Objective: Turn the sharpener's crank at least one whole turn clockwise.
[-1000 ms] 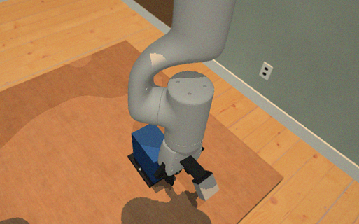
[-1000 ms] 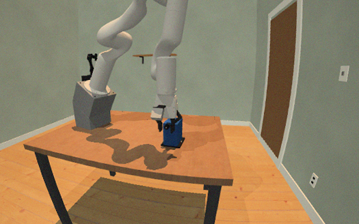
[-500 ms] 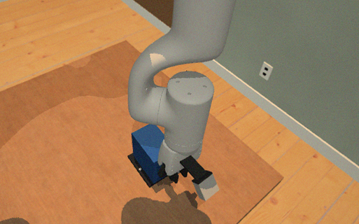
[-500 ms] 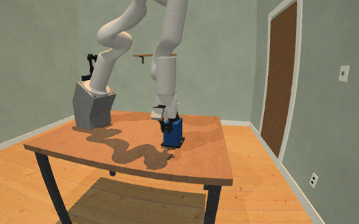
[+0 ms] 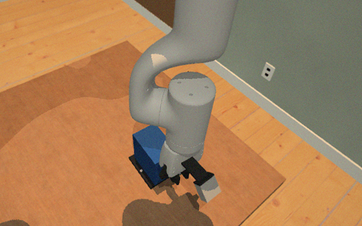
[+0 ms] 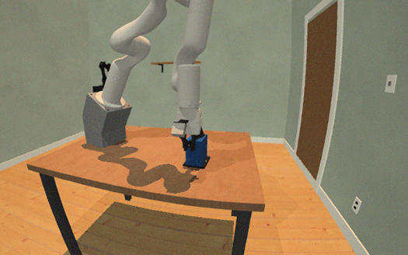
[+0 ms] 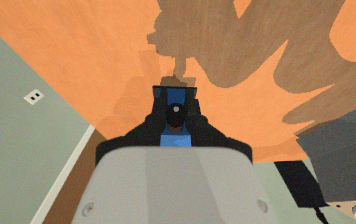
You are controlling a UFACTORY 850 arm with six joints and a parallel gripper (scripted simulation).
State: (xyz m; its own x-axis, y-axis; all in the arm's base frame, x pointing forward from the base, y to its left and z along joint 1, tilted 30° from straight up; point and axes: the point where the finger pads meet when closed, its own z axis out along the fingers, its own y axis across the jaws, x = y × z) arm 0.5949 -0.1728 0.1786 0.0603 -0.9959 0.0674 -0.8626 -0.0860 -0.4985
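My gripper is now 20 mm to the right of the dark crank knob.
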